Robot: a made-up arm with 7 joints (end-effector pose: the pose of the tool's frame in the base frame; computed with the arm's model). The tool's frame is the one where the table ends.
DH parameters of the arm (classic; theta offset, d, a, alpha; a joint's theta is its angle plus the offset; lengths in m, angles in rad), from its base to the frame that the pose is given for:
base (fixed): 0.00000 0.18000 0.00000 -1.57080
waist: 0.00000 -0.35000 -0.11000 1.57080
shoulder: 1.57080 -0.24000 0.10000 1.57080
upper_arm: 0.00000 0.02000 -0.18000 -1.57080
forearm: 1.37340 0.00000 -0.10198 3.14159
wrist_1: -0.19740 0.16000 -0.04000 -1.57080
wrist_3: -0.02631 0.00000 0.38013 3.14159
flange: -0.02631 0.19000 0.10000 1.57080
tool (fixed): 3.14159 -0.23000 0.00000 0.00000
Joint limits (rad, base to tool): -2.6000..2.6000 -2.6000..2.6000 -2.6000..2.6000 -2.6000..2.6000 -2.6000..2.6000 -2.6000..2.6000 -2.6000..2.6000
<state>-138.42 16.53 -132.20 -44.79 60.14 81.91 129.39</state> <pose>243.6 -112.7 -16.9 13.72 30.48 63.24</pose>
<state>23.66 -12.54 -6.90 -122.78 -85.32 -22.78 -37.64</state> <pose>-889.0 -315.9 -232.4 -10.94 34.43 -50.07</pose>
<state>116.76 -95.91 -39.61 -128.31 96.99 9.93 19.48</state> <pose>27.5 -660.6 804.3 52.87 137.66 1.82</pose>
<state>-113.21 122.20 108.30 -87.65 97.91 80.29 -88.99</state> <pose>372.2 -185.9 501.2 117.23 84.71 -33.27</pose>
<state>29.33 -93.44 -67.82 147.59 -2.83 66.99 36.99</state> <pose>-94.0 -673.0 81.7 42.44 111.99 57.64</pose>
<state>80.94 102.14 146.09 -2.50 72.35 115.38 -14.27</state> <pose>-795.3 -423.0 299.7 0.63 -2.42 -8.38</pose>
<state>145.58 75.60 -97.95 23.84 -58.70 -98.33 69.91</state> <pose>-313.6 -78.9 278.9 157.31 3.38 -49.50</pose>
